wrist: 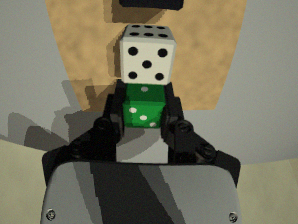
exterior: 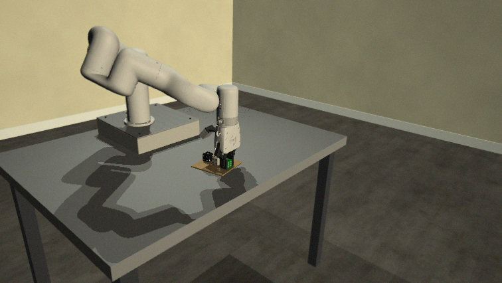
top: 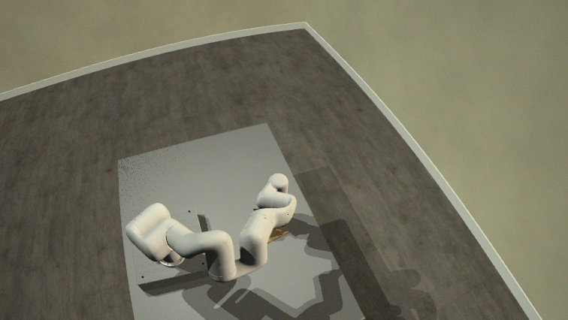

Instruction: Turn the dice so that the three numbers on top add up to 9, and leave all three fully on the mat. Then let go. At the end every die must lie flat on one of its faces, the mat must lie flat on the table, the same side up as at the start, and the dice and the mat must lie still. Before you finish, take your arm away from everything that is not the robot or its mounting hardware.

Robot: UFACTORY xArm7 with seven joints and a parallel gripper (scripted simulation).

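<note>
Now: the green die 10 mm below my hand. The rest, counted from my hand: black die: 90 mm behind, 10 mm below; then white die: 50 mm behind, 10 mm below; then tan mat: 50 mm behind, 20 mm below.
</note>
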